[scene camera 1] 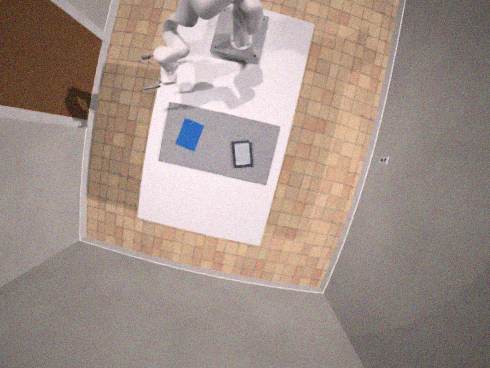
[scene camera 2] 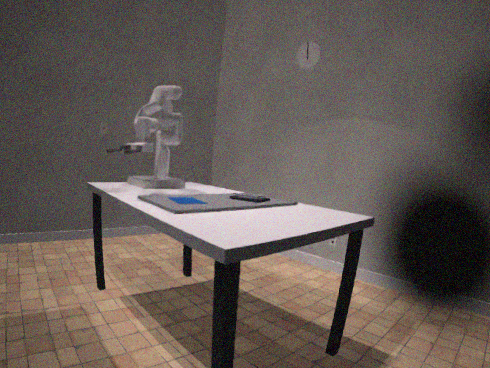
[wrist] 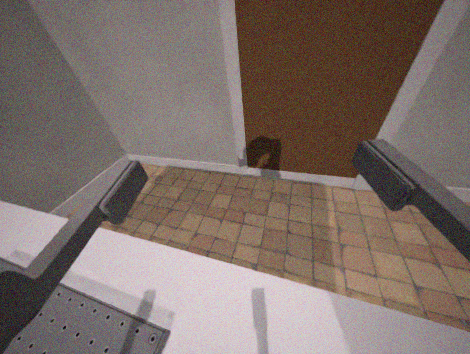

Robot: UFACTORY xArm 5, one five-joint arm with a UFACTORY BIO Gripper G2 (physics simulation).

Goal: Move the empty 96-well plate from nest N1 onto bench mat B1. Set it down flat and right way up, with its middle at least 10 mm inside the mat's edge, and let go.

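Pixels of known places: hand, its tool point: [scene camera 1: 146, 72] [scene camera 2: 119, 151] [wrist: 244, 181]; arm's base, origin of its link: [scene camera 1: 241, 40] [scene camera 2: 161, 178].
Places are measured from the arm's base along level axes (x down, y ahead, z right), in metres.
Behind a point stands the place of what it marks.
The empty 96-well plate [scene camera 1: 242, 154] {x 0.012, y 0.653, z -0.201 m} shows as a pale rectangle inside the dark frame of nest N1 [scene camera 1: 234, 156] [scene camera 2: 251, 199], on the right part of the grey board. In the second scene view the plate cannot be told apart from the nest. Bench mat B1 [scene camera 1: 190, 134] {x 0.036, y 0.623, z 0.140 m} [scene camera 2: 187, 200] {x 0.036, y 0.635, z 0.142 m} is a flat blue rectangle on the left part of the same board. My gripper [scene camera 1: 144, 73] {x -0.165, y 0.371, z 0.404 m} [scene camera 2: 117, 149] [wrist: 255, 184] {x -0.165, y 0.371, z 0.404 m} is open, with nothing between its fingers. It is raised high beside the table's left edge, away from plate and mat. Neither plate nor mat shows in the wrist view.
The grey board [scene camera 1: 215, 150] {x 0.038, y 0.676, z -0.035 m} [scene camera 2: 225, 203] {x 0.038, y 0.729, z 0.002 m} [wrist: 75, 320] {x 0.038, y 0.590, z 0.289 m} lies on the white table [scene camera 1: 200, 205] {x 0.051, y 1.044, z -0.031 m} [scene camera 2: 300, 222] {x 0.051, y 1.110, z -0.065 m} [wrist: 210, 280] {x 0.051, y 0.439, z 0.393 m}; its holes show in the wrist view. The arm's base [scene camera 1: 220, 42] {x 0.000, y 0.047, z 0.115 m} [scene camera 2: 137, 181] {x 0.018, y 0.006, z 0.168 m} stands behind the board. A brown door [scene camera 1: 45, 65] [wrist: 320, 80] is beyond the table.
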